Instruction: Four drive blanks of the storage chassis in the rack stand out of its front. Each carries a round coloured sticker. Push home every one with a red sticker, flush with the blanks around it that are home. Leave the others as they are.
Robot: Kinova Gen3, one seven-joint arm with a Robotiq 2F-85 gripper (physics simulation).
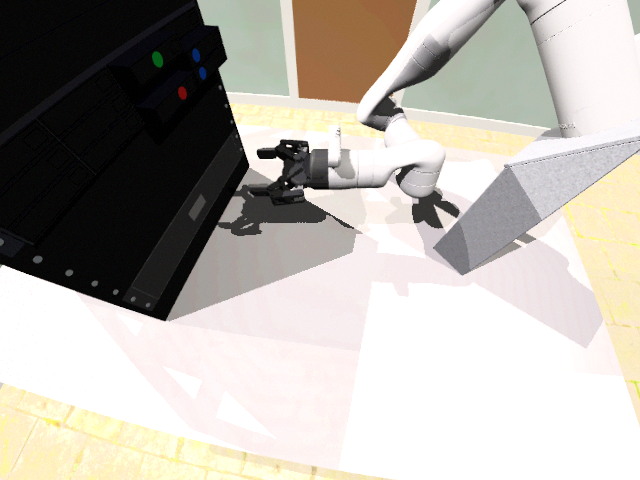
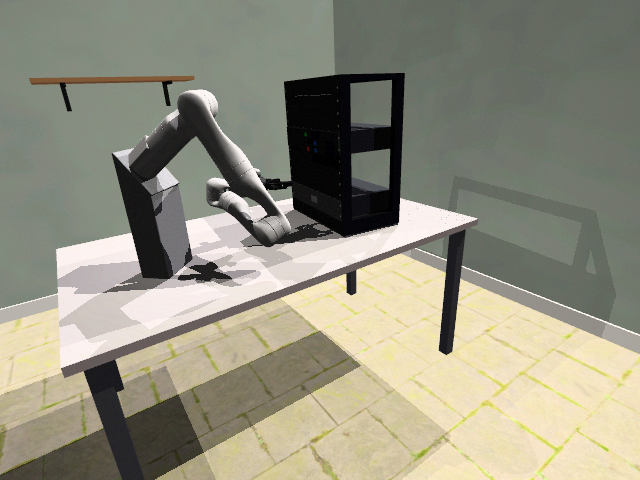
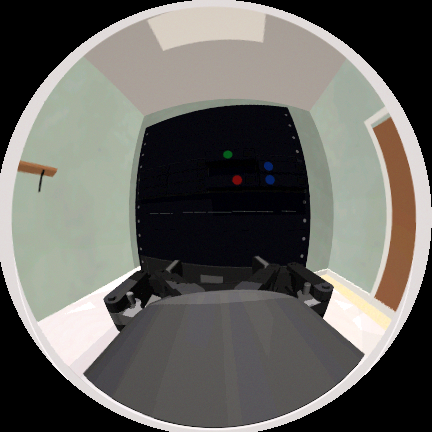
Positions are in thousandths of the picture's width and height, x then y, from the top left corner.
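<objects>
Black rack: visible in image 1 (166, 428), image 2 (505, 395), image 3 (404, 497).
</objects>
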